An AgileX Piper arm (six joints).
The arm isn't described. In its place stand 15 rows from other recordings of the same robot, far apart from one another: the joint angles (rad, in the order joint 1, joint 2, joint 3, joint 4, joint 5, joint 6), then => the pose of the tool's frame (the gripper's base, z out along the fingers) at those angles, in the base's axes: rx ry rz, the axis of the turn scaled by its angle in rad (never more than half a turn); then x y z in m.
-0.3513, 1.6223, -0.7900, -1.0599, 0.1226, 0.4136 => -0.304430 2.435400 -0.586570 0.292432 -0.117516 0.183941
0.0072, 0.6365, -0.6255, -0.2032, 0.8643, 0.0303 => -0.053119 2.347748 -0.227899 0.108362 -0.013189 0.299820
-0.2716, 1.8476, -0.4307, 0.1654, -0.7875, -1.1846 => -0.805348 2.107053 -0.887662 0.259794 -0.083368 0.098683
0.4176, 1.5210, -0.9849, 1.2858, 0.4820, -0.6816 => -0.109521 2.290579 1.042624 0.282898 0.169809 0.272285
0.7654, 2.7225, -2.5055, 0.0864, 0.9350, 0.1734 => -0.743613 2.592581 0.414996 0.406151 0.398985 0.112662
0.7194, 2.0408, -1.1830, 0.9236, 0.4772, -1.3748 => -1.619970 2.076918 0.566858 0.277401 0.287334 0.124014
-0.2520, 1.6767, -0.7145, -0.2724, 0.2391, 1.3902 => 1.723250 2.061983 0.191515 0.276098 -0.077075 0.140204
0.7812, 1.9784, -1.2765, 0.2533, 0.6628, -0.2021 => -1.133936 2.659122 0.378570 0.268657 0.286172 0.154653
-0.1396, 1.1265, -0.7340, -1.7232, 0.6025, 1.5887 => 0.412721 1.749036 -0.744801 0.223750 -0.082913 0.325112
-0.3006, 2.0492, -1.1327, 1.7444, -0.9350, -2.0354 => 0.482182 2.512355 -1.370635 0.338766 -0.180519 0.137458
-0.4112, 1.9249, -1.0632, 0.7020, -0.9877, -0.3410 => 0.818306 1.302100 -0.674522 0.351748 -0.206897 0.221257
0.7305, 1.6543, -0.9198, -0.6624, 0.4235, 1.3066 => 0.044142 2.529431 0.246846 0.256464 0.198867 0.193973
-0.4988, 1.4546, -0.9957, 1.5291, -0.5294, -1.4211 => 0.911238 1.717388 -0.771522 0.260013 -0.193928 0.310644
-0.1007, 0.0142, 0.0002, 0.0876, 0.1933, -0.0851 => 0.073254 1.689328 -0.060623 0.056862 -0.004208 0.194916
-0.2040, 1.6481, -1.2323, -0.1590, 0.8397, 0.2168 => 0.460575 2.693947 -0.188019 0.331424 -0.079517 0.258545
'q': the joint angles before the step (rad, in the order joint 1, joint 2, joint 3, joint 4, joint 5, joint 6). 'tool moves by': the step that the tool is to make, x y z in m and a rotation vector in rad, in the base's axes. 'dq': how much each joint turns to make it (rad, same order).
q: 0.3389 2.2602 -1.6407 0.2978 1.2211 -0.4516
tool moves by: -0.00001 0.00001 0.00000 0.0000 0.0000 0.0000
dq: 0.0000 0.0000 0.0000 0.0000 0.0000 0.0000
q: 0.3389 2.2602 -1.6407 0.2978 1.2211 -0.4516
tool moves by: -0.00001 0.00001 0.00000 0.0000 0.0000 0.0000
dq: 0.0000 0.0000 0.0000 0.0000 0.0000 0.0000
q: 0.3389 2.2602 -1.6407 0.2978 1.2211 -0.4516
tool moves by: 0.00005 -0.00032 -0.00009 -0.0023 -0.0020 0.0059
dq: 0.0000 0.0000 0.0001 -0.0040 -0.0001 -0.0040
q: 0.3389 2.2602 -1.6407 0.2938 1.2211 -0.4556
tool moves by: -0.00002 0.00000 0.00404 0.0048 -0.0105 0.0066
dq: 0.0000 -0.0096 0.0001 0.0000 -0.0001 -0.0069
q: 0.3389 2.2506 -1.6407 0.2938 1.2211 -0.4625
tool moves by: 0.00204 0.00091 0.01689 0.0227 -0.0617 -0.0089
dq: 0.0000 -0.0396 -0.0017 0.0051 -0.0255 -0.0001
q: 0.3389 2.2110 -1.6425 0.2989 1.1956 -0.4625
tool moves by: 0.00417 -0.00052 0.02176 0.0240 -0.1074 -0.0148
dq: -0.0018 -0.0522 0.0000 -0.0059 -0.0597 -0.0001
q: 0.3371 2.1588 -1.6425 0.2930 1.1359 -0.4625
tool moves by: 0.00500 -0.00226 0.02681 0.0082 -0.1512 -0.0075
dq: 0.0000 -0.0629 0.0000 -0.0361 -0.0858 0.0000
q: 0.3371 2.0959 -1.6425 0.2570 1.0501 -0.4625
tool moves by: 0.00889 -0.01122 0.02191 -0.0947 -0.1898 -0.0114
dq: 0.0000 -0.0503 0.0001 -0.1680 -0.1067 0.0522
